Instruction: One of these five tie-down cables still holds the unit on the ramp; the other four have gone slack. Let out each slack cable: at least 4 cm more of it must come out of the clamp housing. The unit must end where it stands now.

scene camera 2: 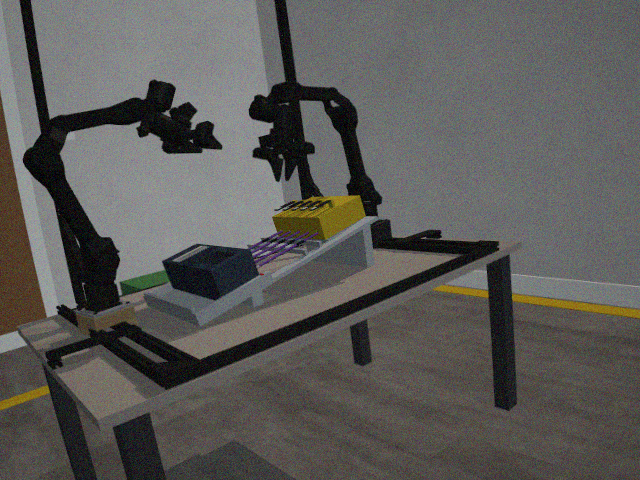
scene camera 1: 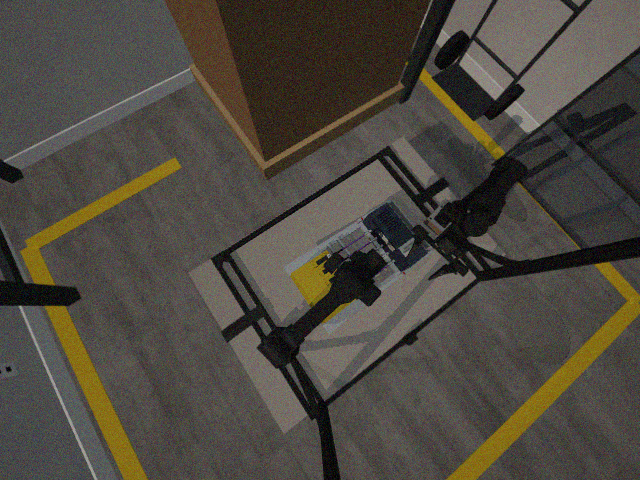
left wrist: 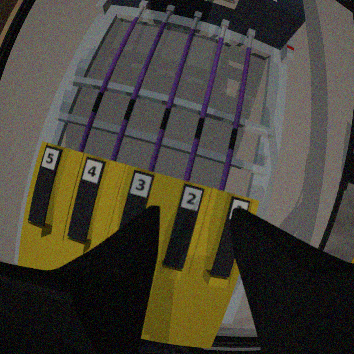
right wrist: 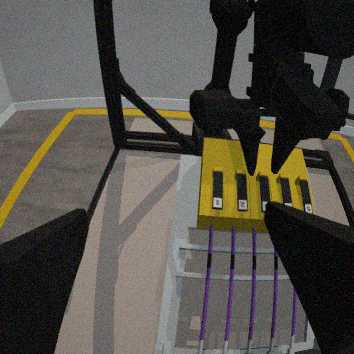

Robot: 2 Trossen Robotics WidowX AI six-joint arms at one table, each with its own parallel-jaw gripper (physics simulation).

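Observation:
The yellow clamp housing (scene camera 1: 310, 281) (scene camera 2: 341, 219) (left wrist: 167, 320) (right wrist: 220, 155) sits high on the ramp, with black levers numbered 1 to 5. Purple cables (scene camera 2: 281, 249) (left wrist: 172, 95) (right wrist: 253, 292), each with a black band, run down to the dark blue unit (scene camera 1: 385, 219) (scene camera 2: 206, 273) (left wrist: 280, 22). I cannot tell by sight which is taut. My left gripper (scene camera 2: 283, 178) (left wrist: 195, 216) (right wrist: 261, 172) is partly open and empty above the housing; its fingers cover part of lever 3 and the edge of label 1. My right gripper (scene camera 2: 211, 148) (right wrist: 177, 216) is wide open and empty, high above the unit's side.
The pale ramp (scene camera 2: 289, 276) (left wrist: 276, 117) has crossbars under the cables and a small red mark (scene camera 2: 261, 274) (left wrist: 290, 48) beside the unit. A black frame (scene camera 1: 305, 201) (scene camera 2: 330, 312) borders the table. A green block (scene camera 2: 144, 283) lies behind the unit in scene camera 2.

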